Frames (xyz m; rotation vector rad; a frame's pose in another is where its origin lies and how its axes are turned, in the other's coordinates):
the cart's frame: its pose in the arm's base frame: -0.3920 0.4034 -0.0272 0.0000 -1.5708 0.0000
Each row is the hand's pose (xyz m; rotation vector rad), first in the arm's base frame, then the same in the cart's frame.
Working: the arm's base frame: its pose in the cart's frame: 0.0272 -0.4034 -0.3920 0.0000 1.5708 0.0000

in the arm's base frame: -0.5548 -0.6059 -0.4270 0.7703 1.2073 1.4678
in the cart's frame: -0.3998 -1.0093 0.1628 2.0583 2.2548 0.6415
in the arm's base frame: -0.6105 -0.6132 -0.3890 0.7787 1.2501 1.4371
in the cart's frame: -0.3618 -1.0166 0.2185 -2.0450 -2.2971 -0.6076
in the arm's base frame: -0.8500 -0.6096 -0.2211 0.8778 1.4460 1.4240
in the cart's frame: -0.1939 -1.0130 0.4580 -1.9492 -2.1644 -0.4625
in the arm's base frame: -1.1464 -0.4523 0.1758 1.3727 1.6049 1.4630
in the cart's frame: 0.2030 -0.8557 0.7544 -2.0663 -1.7204 -0.0658
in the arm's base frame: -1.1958 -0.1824 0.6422 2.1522 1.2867 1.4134
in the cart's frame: 0.6694 -0.5858 0.8038 -2.4009 -1.1229 0.4975
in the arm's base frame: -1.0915 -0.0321 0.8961 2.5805 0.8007 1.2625
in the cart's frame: 0.9233 -0.4355 0.6995 -2.6346 -0.7121 0.9036
